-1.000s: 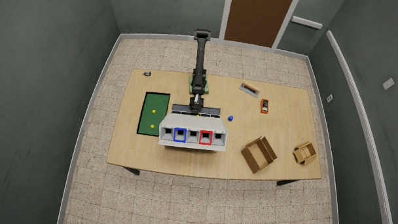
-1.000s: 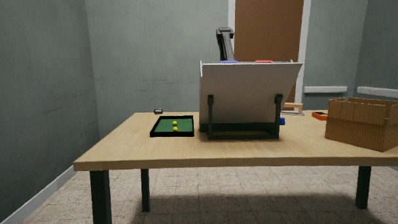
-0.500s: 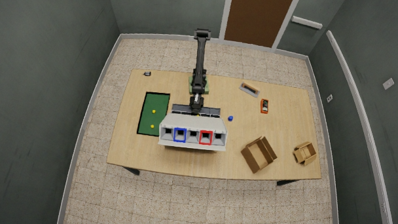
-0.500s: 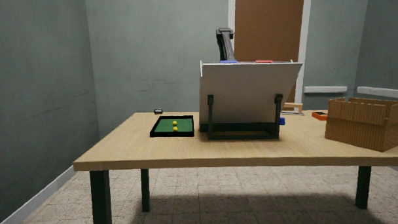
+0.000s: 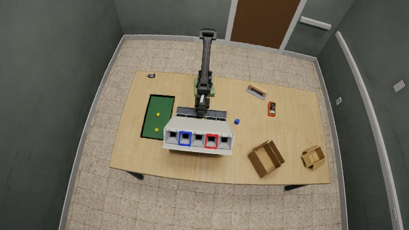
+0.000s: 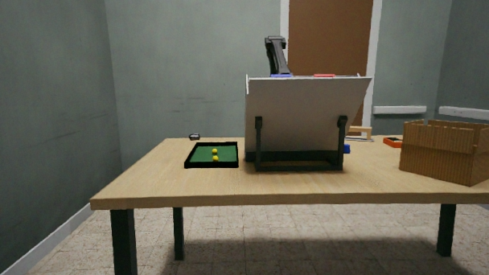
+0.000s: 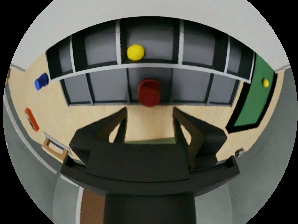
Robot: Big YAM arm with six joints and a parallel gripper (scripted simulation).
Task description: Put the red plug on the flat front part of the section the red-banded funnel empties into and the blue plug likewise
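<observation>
Now: the green marble tray 310 mm to the right of my hand, 140 mm ahead of it and 70 mm below it. The rest, counted from my hand: cardboard box (550 mm to the left, 260 mm ahead, 10 mm below); dark object (530 mm to the right, 210 mm behind, 60 mm below); white cover (190 mm ahead, 130 mm above, 40 mm to the left).
</observation>
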